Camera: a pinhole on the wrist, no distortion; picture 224 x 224 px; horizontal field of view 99.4 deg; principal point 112.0 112.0 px. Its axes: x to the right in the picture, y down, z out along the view. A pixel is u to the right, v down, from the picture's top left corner.
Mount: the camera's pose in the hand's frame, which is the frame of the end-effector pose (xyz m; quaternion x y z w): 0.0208 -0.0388 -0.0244 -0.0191 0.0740 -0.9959 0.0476
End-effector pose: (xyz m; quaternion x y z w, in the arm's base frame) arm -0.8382 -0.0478 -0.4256 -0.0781 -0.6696 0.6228 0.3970
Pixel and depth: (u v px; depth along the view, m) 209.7 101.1 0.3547
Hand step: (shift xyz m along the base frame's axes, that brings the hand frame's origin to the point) 0.0393 -0.4811 -0.0350
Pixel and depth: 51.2 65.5 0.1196
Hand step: -0.1317 -0.0174 0.0433
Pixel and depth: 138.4 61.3 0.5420
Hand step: -0.3228 -0.4780 -0.1427
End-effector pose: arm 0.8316 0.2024 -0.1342 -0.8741 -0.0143 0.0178 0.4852
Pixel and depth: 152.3 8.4 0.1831
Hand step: -0.0741 0.0919 -0.2035
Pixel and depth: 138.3 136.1 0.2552
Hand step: -0.0430 0.2630 0.0085
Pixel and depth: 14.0 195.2 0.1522
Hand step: 0.1900 0.1877 0.0932
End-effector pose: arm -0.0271 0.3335 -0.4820 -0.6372 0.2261 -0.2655 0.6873
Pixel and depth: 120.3 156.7 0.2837
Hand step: 0.1534 0.1551 0.2340
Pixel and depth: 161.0 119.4 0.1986
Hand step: 0.0515 0.1724 0.1054
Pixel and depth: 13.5 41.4 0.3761
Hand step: 0.5643 0.0340 -0.1755
